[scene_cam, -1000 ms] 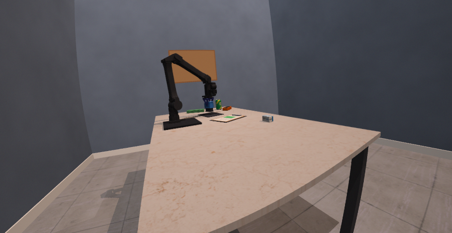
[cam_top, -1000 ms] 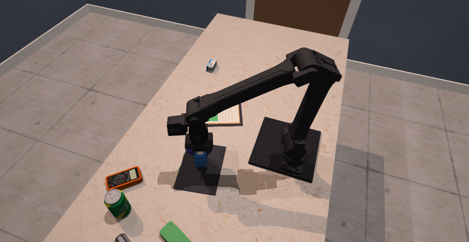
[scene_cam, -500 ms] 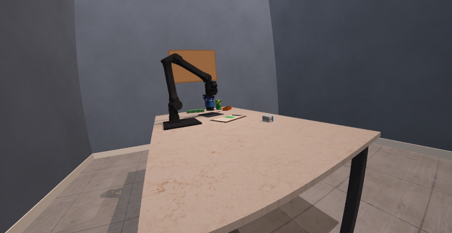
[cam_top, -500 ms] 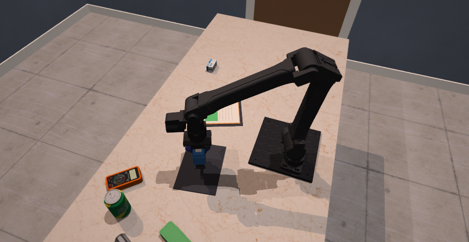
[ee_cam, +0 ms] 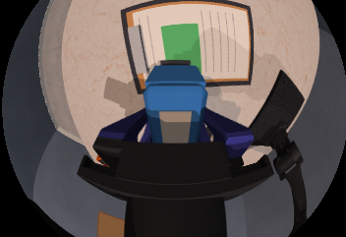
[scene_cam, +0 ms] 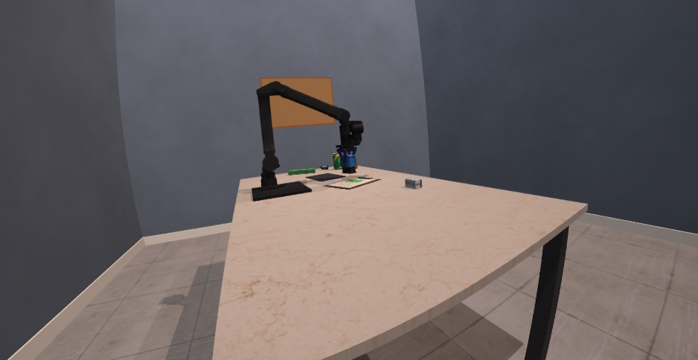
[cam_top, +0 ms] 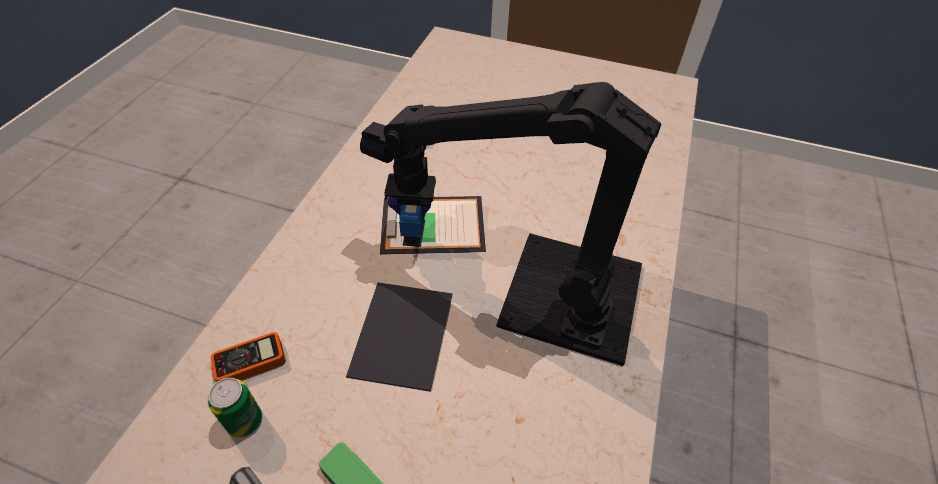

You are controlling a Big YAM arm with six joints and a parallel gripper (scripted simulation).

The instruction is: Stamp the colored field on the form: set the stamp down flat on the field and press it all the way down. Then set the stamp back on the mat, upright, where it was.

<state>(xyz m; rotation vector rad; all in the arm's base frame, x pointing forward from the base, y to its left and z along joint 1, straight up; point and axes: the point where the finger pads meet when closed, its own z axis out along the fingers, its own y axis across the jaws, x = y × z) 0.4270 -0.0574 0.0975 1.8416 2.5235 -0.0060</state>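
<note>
My hand is 70 mm to the left of the form and 100 mm above it. From my hand the other things lie so: dark mat (80 mm behind, 230 mm to the left, 110 mm below); stamp (20 mm below); green flat object (170 mm behind, 540 mm to the left, 90 mm below).
</note>
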